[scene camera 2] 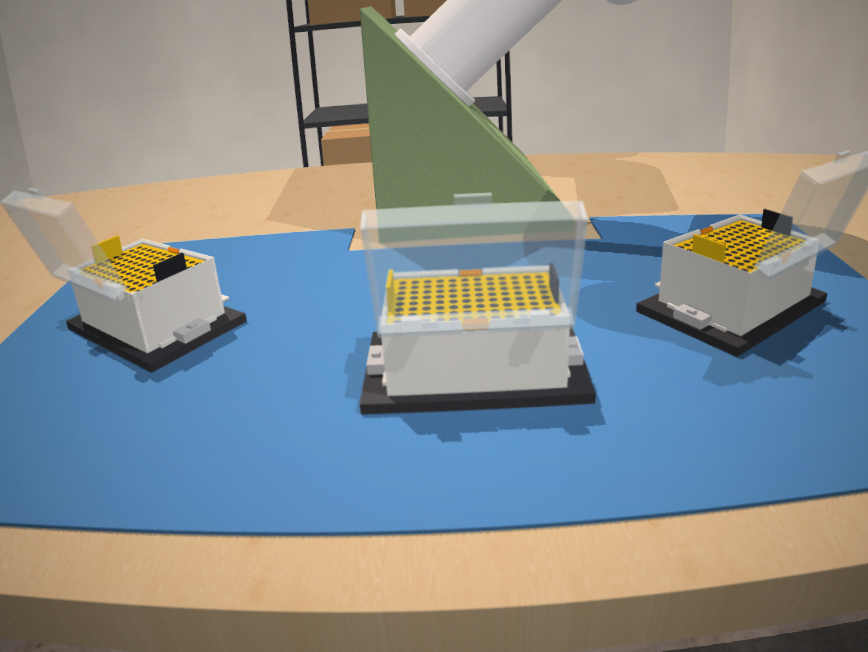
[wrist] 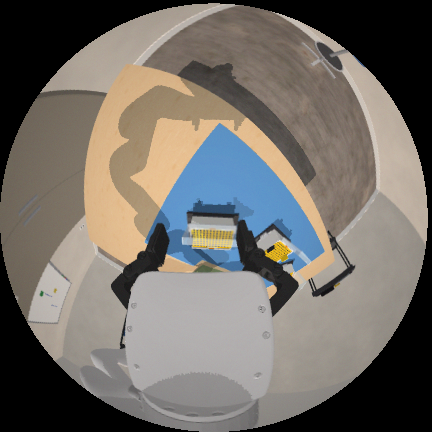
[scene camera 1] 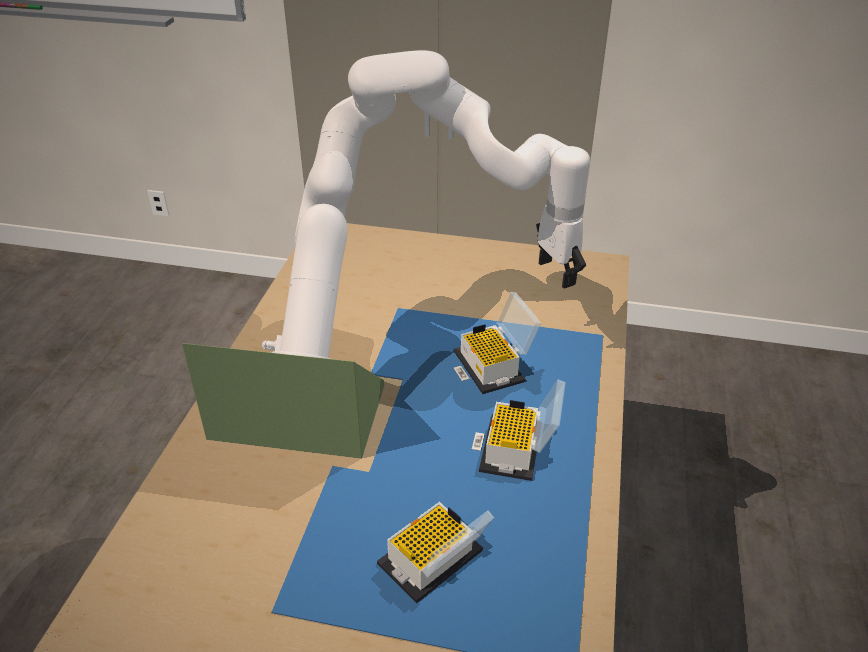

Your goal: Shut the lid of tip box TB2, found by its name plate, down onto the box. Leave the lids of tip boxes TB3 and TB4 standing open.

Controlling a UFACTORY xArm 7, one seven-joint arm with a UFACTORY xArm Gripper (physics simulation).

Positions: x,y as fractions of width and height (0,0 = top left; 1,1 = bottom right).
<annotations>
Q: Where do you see a lid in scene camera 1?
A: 0.63,0.64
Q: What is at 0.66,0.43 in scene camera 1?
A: My gripper.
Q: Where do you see a lid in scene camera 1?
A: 0.60,0.50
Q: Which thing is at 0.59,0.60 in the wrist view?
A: My gripper.
</annotations>
